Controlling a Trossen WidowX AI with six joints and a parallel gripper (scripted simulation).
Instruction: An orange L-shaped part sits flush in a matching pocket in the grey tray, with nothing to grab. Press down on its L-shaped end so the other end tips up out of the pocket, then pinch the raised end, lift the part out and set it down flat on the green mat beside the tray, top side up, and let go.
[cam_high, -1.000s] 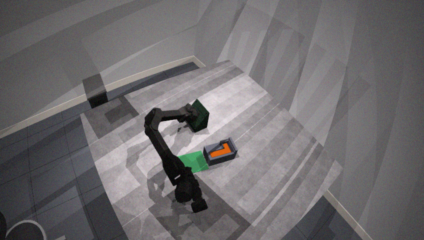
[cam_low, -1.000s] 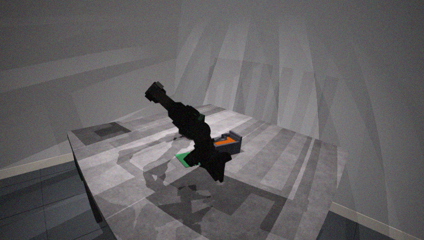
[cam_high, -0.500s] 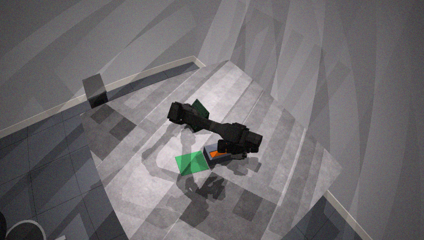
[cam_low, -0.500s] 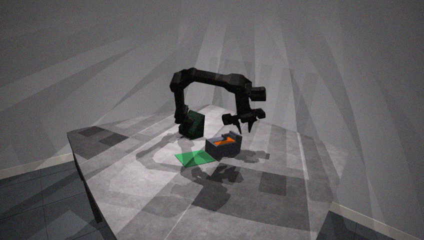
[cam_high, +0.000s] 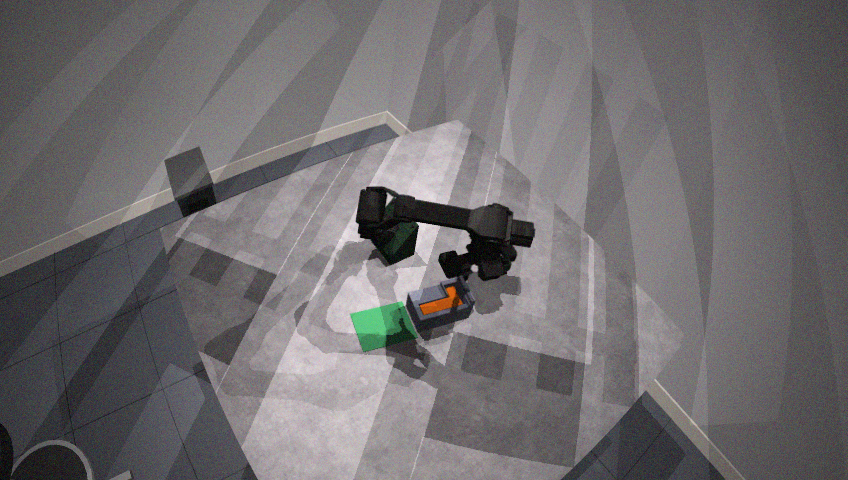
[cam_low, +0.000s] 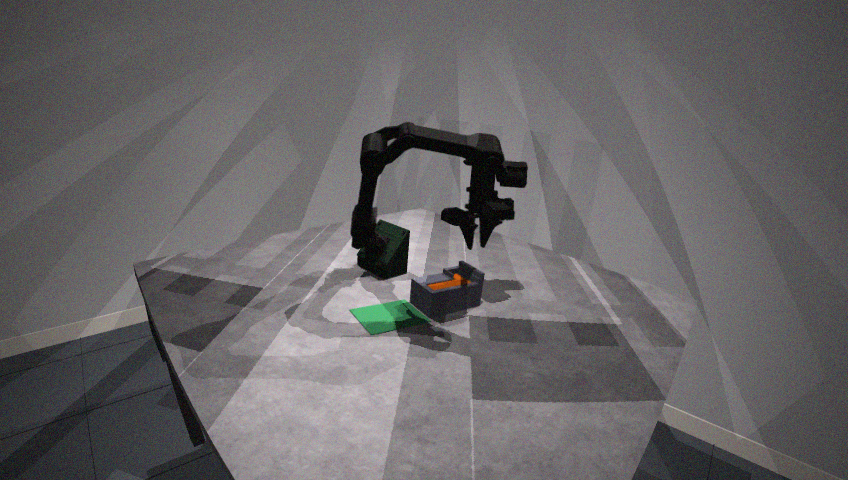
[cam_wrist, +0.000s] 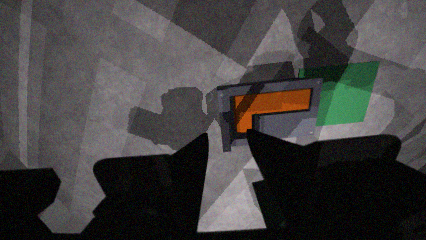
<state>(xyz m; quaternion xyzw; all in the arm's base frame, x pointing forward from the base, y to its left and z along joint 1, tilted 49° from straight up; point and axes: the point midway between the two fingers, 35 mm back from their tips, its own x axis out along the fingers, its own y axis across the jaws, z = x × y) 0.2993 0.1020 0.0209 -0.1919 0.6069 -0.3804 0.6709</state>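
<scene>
The orange L-shaped part lies 2 cm behind my gripper tip, 6 cm to the right of it and 9 cm below it. The rest, counted from my gripper tip: green mat 7 cm behind, 21 cm to the right, 16 cm below.
</scene>
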